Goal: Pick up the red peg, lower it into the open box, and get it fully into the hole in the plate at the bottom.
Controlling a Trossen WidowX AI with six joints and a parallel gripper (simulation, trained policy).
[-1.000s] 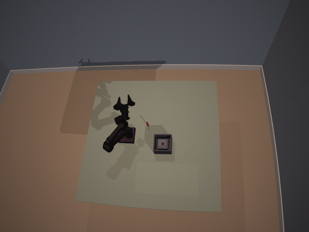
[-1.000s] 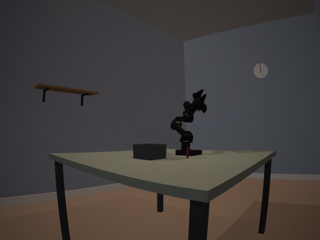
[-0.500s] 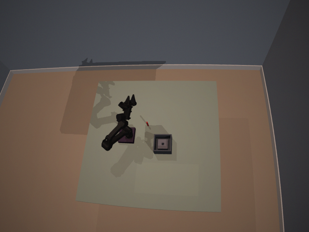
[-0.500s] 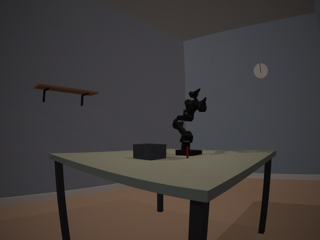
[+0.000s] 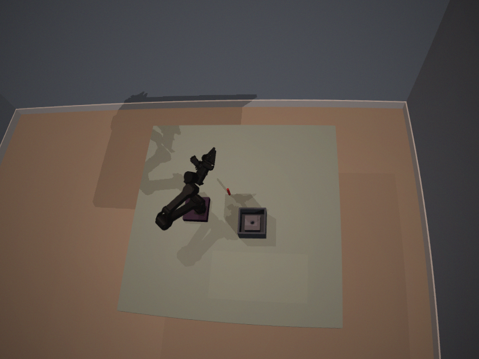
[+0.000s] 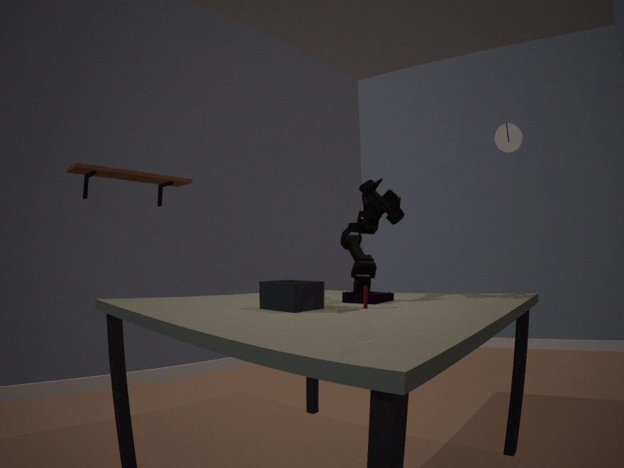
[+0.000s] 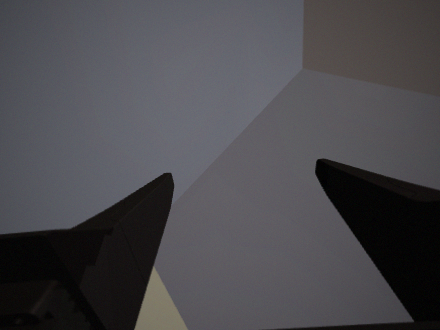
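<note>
My gripper tip is now 40 mm short of the red peg, 80 mm to the left of it and 380 mm above it. Also, from my gripper tip: dark box (240 mm ahead, 250 mm to the right, 390 mm below); pale plate (240 mm ahead, 250 mm to the right, 370 mm below).
</note>
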